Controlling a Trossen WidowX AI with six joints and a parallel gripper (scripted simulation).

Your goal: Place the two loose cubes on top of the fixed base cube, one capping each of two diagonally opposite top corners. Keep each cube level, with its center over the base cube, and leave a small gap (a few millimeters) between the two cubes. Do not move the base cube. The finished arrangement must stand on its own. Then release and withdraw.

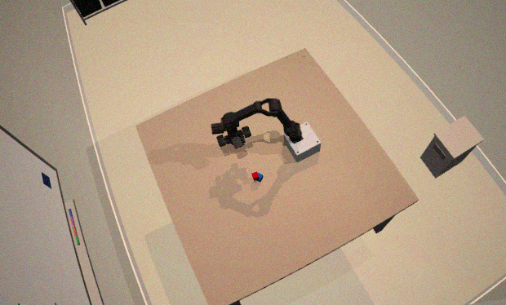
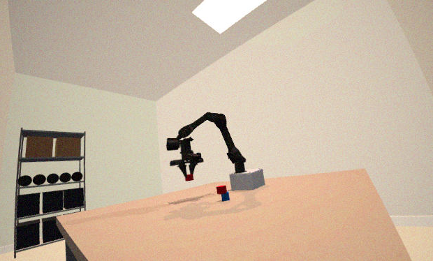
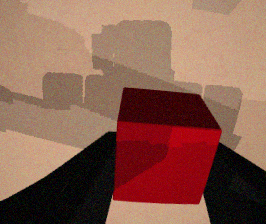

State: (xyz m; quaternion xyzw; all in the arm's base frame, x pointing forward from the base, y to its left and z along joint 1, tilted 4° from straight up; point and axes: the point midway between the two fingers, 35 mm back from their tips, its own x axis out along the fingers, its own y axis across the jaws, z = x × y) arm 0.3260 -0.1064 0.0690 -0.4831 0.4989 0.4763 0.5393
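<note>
Right now my gripper tip is 40 mm past the blue base cube, 200 mm to the right of it and 110 mm above it. From my gripper tip the other things lie so: red cube (right at my gripper tip).
</note>
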